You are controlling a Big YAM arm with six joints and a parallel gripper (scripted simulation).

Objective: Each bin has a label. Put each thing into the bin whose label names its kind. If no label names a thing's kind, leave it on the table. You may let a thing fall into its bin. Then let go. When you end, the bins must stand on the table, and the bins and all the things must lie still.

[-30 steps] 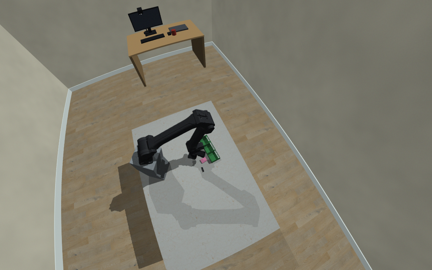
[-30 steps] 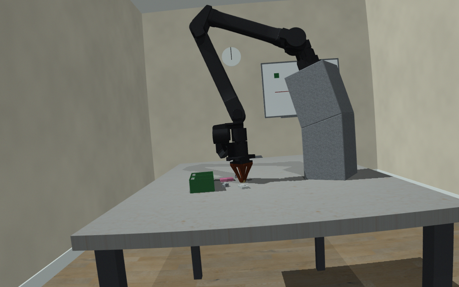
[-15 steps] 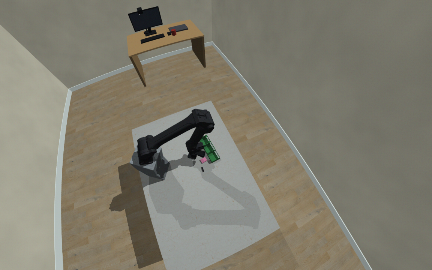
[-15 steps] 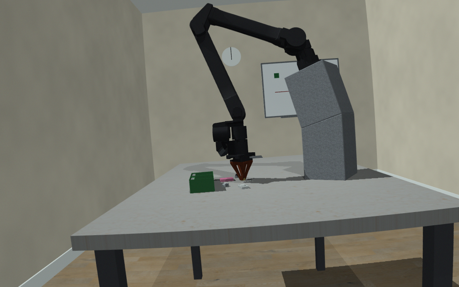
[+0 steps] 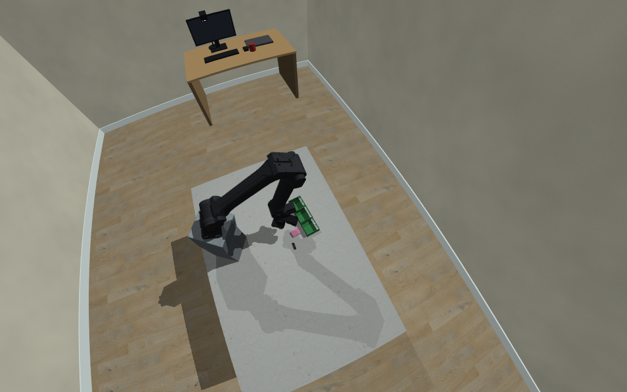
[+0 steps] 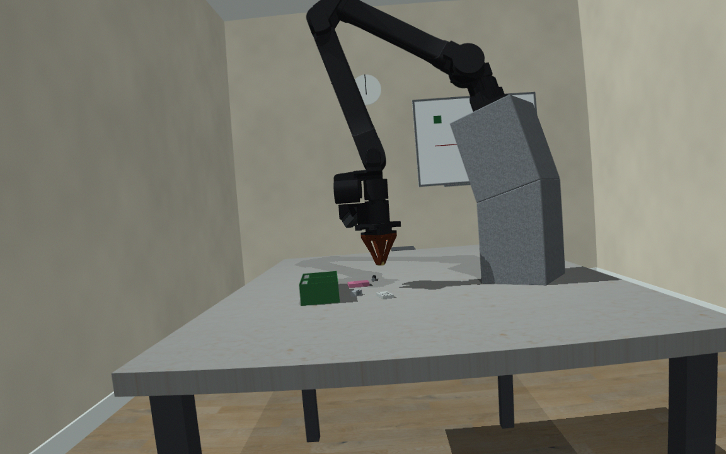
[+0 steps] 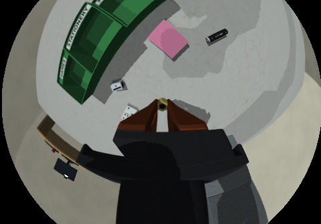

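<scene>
Right now my hand is 70 mm to the right of the grey-white piece, 60 mm above it and 50 mm short of it. From my hand the other things lie so: pink eraser 70 mm ahead, 60 mm below, 50 mm to the right; then brass nut 10 mm below; then white domino 110 mm to the left, 60 mm below, 20 mm behind.
</scene>
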